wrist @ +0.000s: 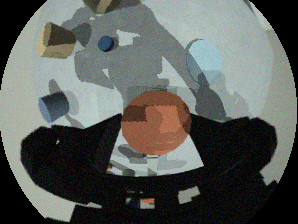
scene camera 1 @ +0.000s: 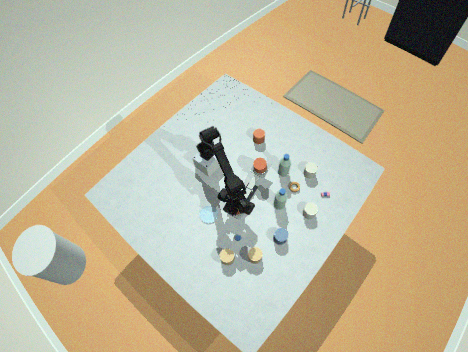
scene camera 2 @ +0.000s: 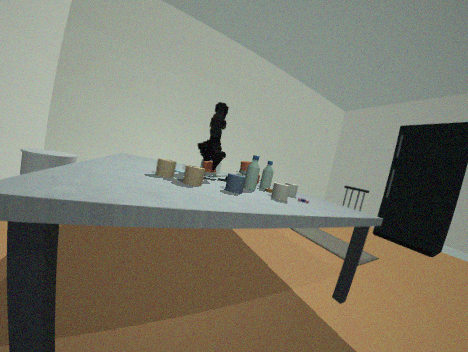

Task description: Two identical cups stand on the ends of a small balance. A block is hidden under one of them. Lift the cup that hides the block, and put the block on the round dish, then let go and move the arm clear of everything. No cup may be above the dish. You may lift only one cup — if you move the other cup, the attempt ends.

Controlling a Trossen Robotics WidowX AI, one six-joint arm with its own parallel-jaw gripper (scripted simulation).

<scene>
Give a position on a round pale blue dish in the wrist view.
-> At 203,61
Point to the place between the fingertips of my gripper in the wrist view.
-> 152,115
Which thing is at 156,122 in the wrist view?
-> An orange cup.
</scene>
